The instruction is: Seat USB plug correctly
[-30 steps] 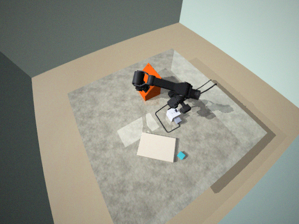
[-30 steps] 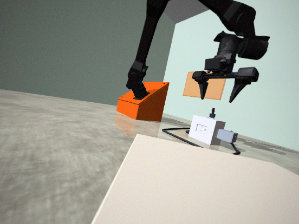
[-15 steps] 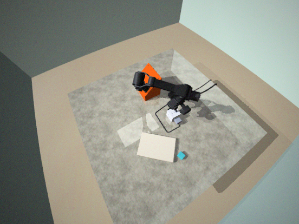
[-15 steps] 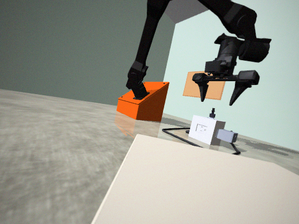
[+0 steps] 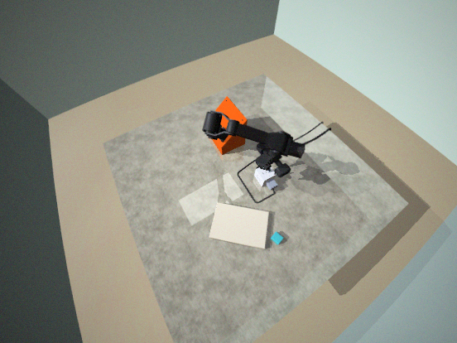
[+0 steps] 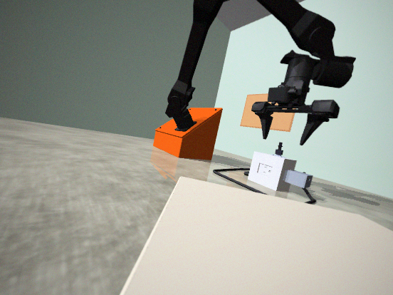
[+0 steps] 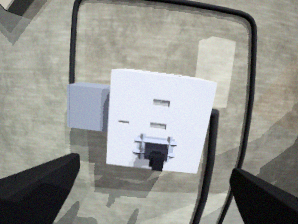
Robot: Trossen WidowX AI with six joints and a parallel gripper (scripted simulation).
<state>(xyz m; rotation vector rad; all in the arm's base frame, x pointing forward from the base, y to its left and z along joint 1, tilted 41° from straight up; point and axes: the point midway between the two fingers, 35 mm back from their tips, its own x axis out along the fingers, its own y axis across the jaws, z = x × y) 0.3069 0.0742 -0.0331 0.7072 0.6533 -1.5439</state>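
Right now my gripper tip is 20 mm above the USB plug. Round my gripper tip: teal cube 280 mm ahead, 160 mm to the right, 100 mm below; flat beige box 130 mm ahead, 270 mm to the right, 100 mm below.
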